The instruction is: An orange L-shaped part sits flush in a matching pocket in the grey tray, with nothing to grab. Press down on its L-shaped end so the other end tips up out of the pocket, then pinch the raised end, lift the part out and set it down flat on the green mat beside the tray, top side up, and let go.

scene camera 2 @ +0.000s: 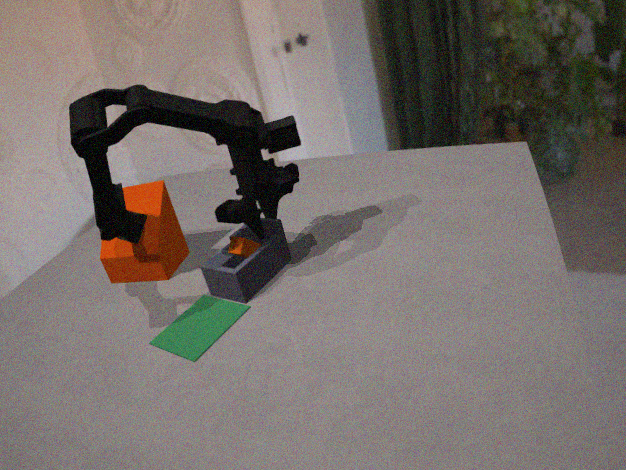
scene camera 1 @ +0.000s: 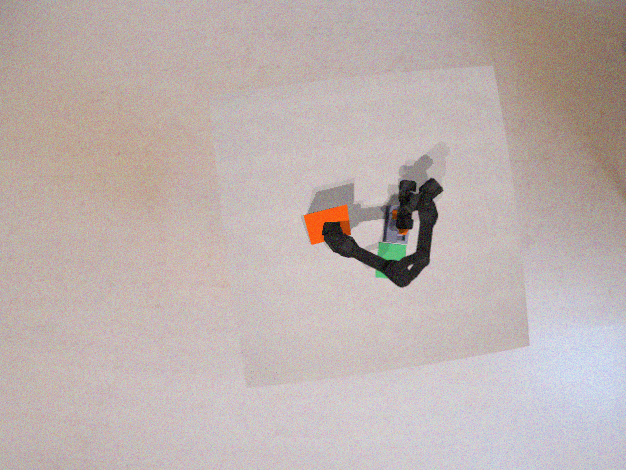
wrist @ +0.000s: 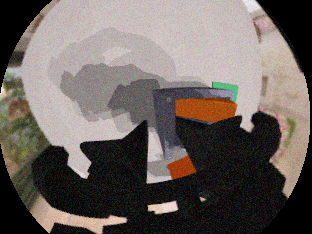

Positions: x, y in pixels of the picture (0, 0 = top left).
Labels:
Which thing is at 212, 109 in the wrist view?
An orange L-shaped part.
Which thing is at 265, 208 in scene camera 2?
My gripper.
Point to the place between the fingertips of my gripper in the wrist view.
At 159, 120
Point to a green mat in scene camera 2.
At 190, 335

